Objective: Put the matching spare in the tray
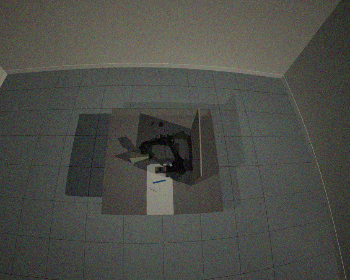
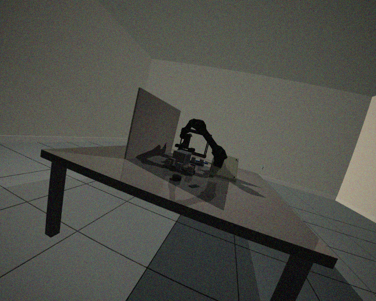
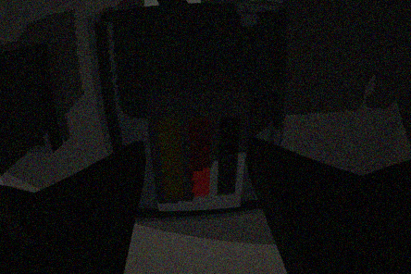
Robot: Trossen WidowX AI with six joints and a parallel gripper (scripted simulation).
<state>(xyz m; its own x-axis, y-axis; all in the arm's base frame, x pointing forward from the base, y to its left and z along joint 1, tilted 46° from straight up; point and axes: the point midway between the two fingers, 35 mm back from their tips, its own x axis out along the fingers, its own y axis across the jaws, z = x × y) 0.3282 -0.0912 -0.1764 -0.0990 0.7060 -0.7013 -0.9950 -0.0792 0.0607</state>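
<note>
My gripper tip is now 2 cm below the dark boxy spare. Round my gripper tip: tall upright panel (21 cm ahead, 19 cm to the left, 20 cm above); blue pen (17 cm behind, 11 cm to the right, 2 cm below); dark tray (2 cm below).
</note>
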